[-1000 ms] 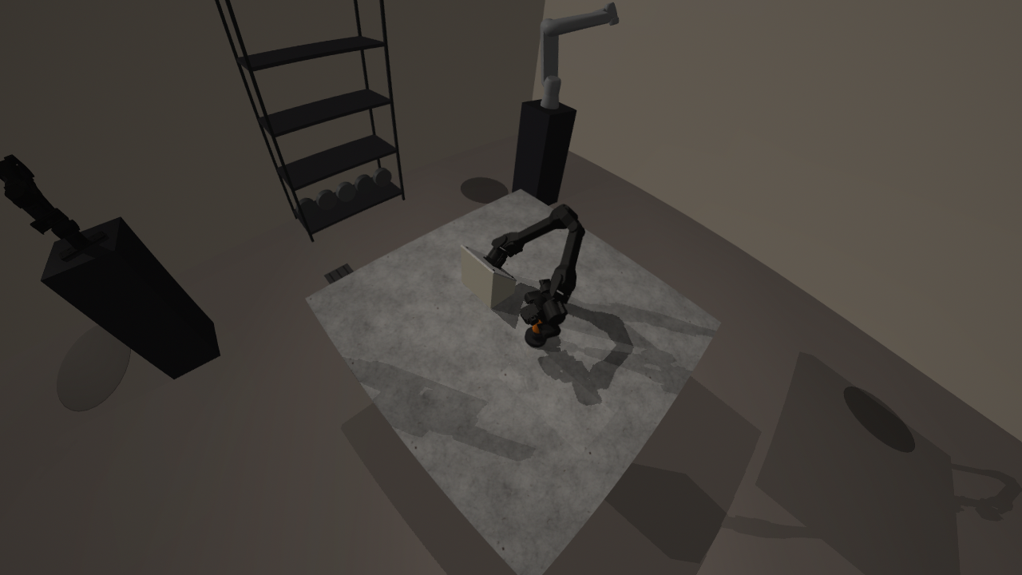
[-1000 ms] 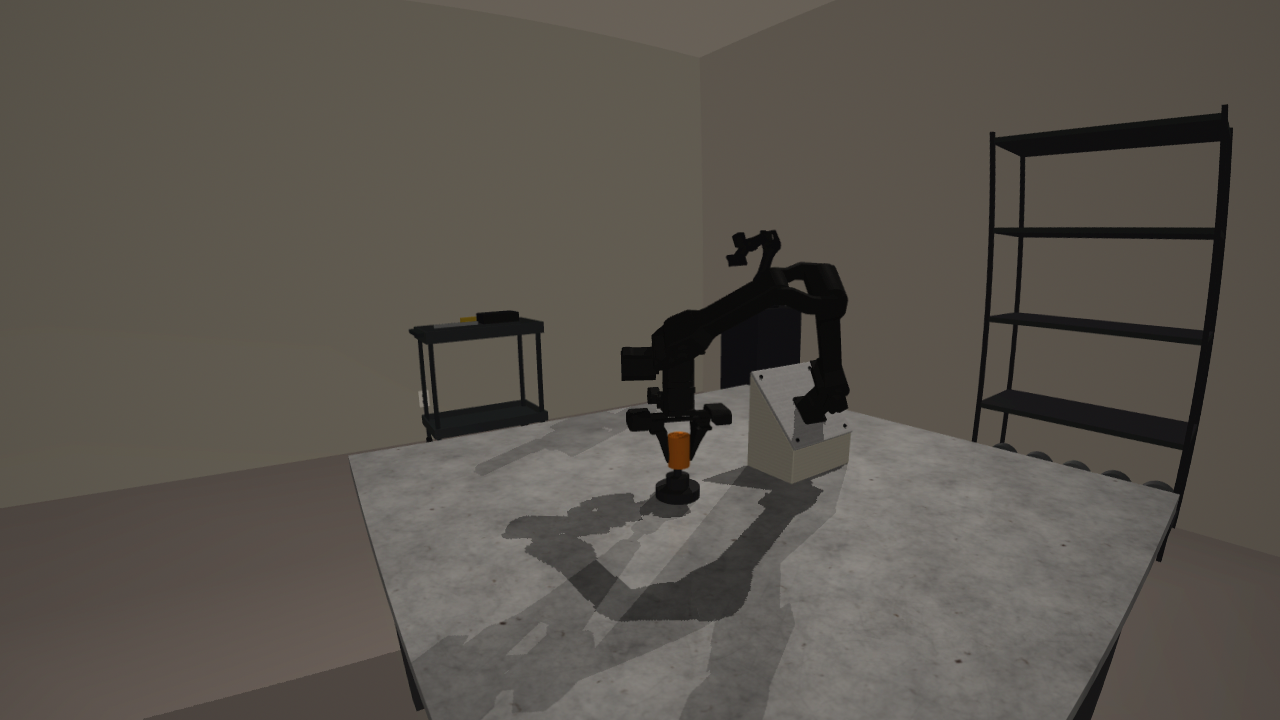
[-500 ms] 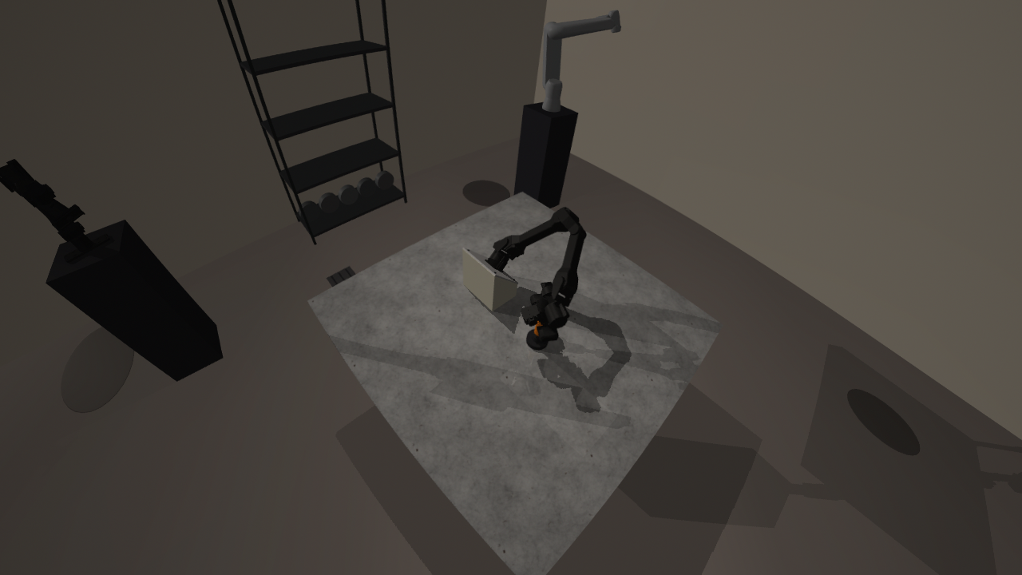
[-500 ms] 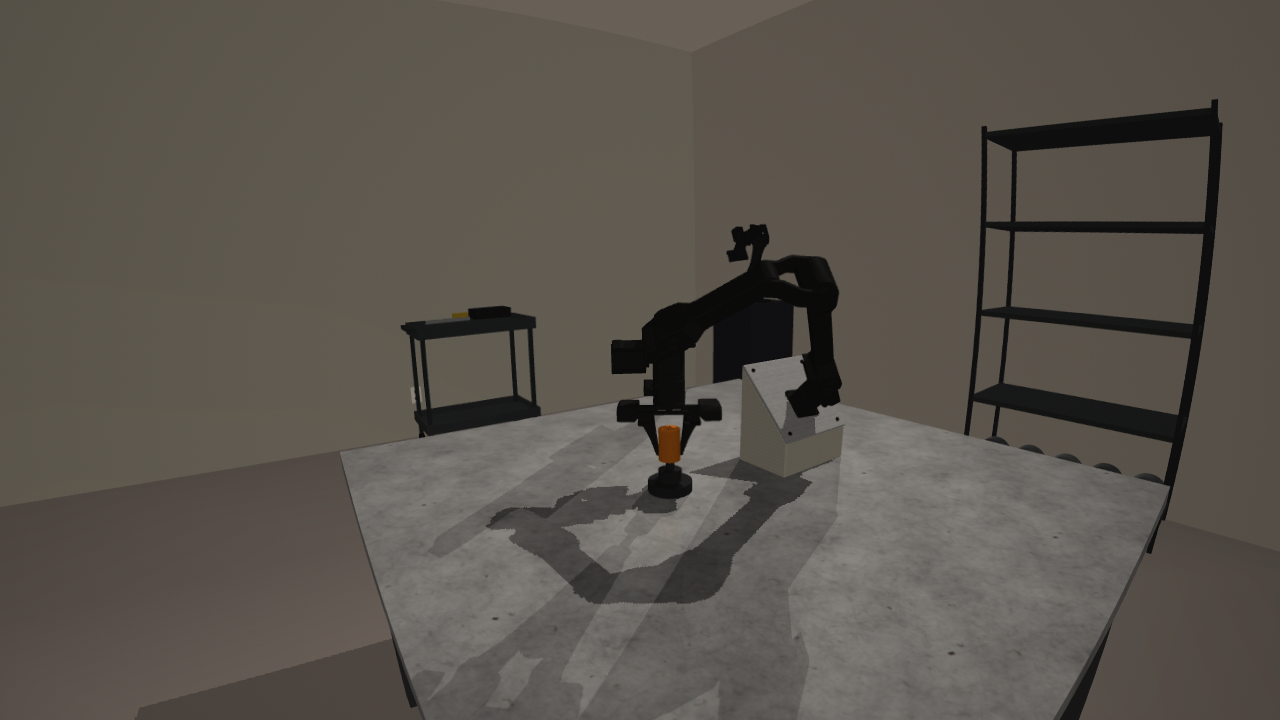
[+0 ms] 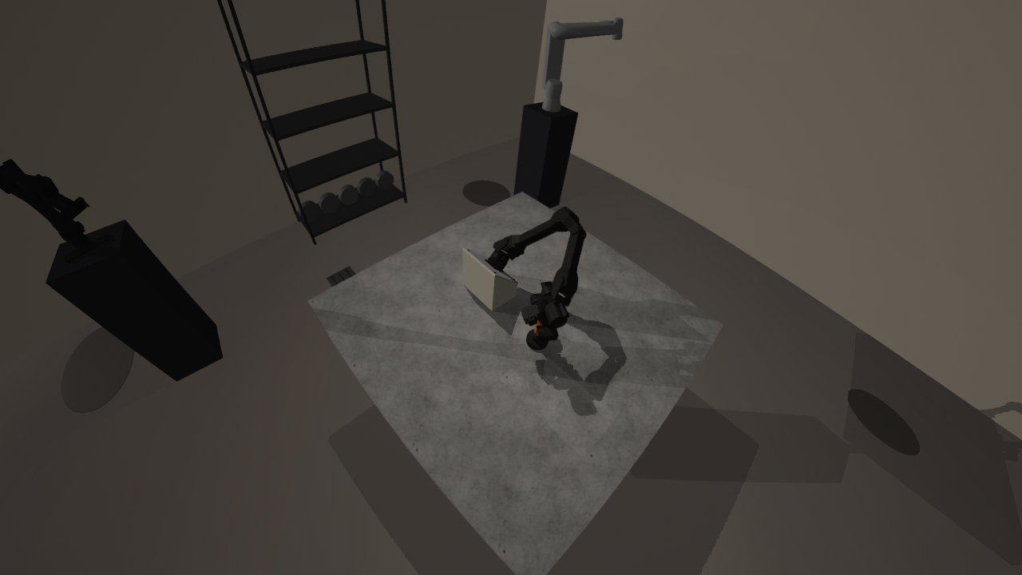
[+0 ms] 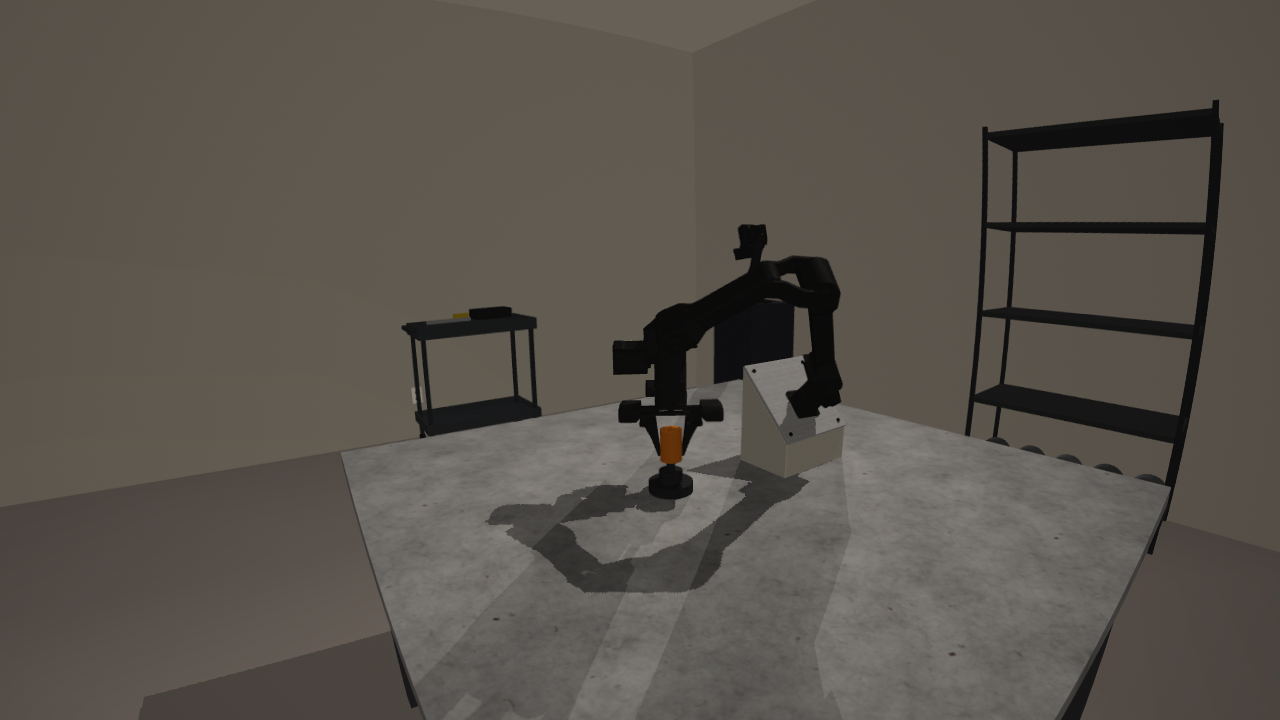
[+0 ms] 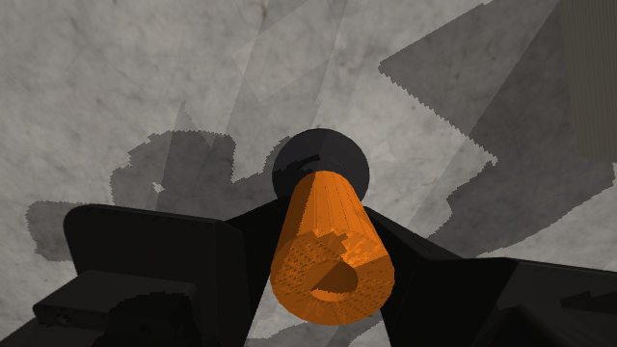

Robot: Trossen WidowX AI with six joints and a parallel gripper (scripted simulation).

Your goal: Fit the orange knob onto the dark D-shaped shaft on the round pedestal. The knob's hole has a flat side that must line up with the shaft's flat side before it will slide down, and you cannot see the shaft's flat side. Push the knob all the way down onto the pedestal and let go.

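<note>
My gripper tip is 2 cm below the orange knob. Also, from my gripper tip: dark round pedestal 4 cm below.
</note>
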